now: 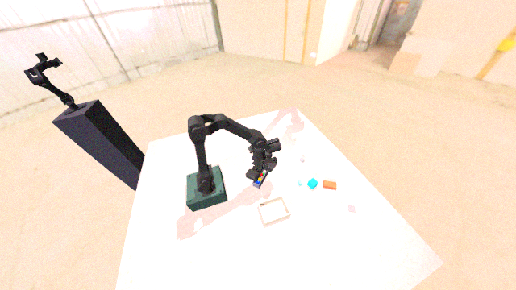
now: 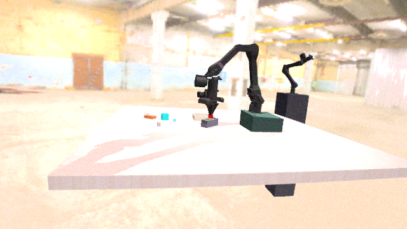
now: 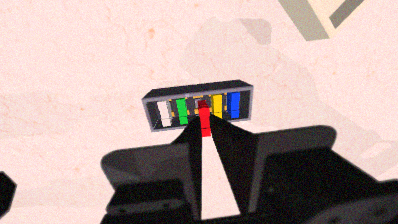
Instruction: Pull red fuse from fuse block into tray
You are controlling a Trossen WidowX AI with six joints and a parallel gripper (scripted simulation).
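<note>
My gripper tip is 10 mm short of the tray, 190 mm to the left of it and 60 mm above it. Also, from my gripper tip: orange block: 350 mm ahead, 170 mm to the right, 50 mm below; cyan cube: 260 mm ahead, 130 mm to the right, 40 mm below.
</note>
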